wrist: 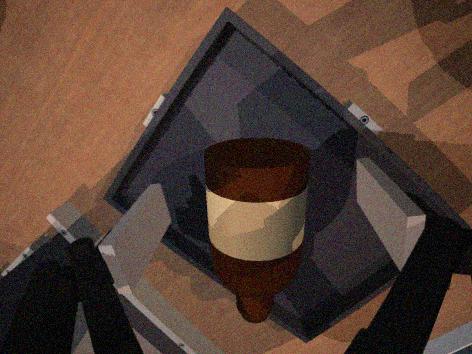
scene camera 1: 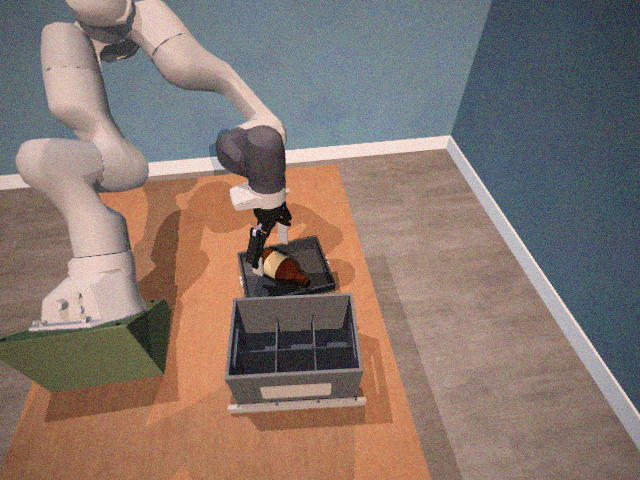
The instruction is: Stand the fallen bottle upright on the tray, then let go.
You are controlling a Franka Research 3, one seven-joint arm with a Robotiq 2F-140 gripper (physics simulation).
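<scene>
A brown bottle (scene camera 1: pixel 285 269) (wrist: pixel 256 225) with a cream label lies on its side on the dark grey tray (scene camera 1: pixel 323 260) (wrist: pixel 135 150). In the scene view its neck points to the lower right, toward the tray's near right corner; in the wrist view the neck points down. My gripper (scene camera 1: pixel 269 254) (wrist: pixel 257 192) is open, low over the tray. In the wrist view one light fingertip shows on each side of the bottle, with a gap to it on both sides. How high the fingertips are relative to the bottle is hard to tell.
A grey crate (scene camera 1: pixel 294 373) with divided compartments stands close beside the tray, on its near side in the scene view. Part of its rim shows at the lower left of the wrist view. The green robot base block (scene camera 1: pixel 87 356) is at the left.
</scene>
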